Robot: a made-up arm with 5 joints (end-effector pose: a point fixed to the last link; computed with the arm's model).
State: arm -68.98 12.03 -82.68 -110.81 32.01
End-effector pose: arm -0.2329 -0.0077 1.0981 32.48 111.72 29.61
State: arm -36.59 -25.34 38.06 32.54 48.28
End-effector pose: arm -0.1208 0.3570 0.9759 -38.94 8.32 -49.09
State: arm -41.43 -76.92 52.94 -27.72 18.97
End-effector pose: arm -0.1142 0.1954 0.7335 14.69 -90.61 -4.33
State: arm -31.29 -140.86 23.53 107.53 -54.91
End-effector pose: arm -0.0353 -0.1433 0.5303 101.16 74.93 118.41
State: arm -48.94 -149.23 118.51 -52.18 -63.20
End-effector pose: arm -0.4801 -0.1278 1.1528 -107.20 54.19 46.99
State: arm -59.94 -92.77 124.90 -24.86 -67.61
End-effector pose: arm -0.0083 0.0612 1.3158 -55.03 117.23 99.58
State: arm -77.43 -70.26 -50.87 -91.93 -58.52
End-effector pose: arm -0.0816 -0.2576 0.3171 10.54 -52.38 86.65
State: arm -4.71 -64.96 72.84 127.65 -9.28
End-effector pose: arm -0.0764 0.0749 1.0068 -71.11 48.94 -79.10
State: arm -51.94 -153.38 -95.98 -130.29 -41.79
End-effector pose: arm 0.3706 -0.4400 0.5720 -20.38 -58.83 95.49
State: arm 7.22 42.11 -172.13 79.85 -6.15
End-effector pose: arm 0.3252 -0.4647 0.7012 53.48 -126.16 100.73
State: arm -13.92 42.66 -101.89 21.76 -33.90
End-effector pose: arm -0.0448 -0.4843 0.8697 46.34 -21.14 106.56
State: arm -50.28 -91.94 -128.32 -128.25 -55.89
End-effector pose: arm -0.3806 -0.6009 0.6746 -12.31 -5.46 54.43
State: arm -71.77 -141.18 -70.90 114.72 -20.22
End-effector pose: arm 0.0268 -0.3105 0.7269 48.39 53.11 54.49
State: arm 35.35 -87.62 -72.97 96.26 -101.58
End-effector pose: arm -0.1445 -0.3214 0.8901 120.00 85.05 -72.88
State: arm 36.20 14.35 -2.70 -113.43 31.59
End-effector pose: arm -0.1950 -0.3073 0.7972 147.71 14.14 19.62
